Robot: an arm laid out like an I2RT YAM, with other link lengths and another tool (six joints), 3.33 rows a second.
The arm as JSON. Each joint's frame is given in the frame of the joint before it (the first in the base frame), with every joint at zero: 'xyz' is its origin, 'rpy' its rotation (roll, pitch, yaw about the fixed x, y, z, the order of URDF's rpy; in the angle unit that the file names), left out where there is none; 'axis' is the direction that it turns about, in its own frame. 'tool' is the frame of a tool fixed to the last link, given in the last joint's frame.
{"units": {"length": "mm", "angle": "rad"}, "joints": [
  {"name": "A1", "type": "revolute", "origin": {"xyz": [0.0, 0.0, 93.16]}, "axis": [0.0, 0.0, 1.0]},
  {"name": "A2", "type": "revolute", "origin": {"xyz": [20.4, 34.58, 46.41]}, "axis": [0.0, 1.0, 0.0]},
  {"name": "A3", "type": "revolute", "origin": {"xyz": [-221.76, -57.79, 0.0]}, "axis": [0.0, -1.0, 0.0]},
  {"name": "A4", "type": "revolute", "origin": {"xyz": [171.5, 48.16, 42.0]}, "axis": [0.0, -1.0, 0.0]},
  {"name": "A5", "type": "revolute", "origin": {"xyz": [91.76, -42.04, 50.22]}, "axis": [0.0, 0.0, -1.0]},
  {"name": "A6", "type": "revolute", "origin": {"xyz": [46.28, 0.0, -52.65]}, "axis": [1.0, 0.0, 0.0]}
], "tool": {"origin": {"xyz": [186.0, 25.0, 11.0], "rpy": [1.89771, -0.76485, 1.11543]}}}
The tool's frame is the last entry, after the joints.
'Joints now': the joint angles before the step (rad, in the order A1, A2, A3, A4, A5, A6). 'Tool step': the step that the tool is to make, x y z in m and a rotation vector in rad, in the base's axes. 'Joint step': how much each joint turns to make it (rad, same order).
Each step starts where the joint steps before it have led.
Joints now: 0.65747, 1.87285, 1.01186, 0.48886, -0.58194, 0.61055
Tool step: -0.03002, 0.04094, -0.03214, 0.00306, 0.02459, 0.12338
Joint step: 0.08546, 0.16746, 0.04693, 0.10565, -0.04196, 0.00344
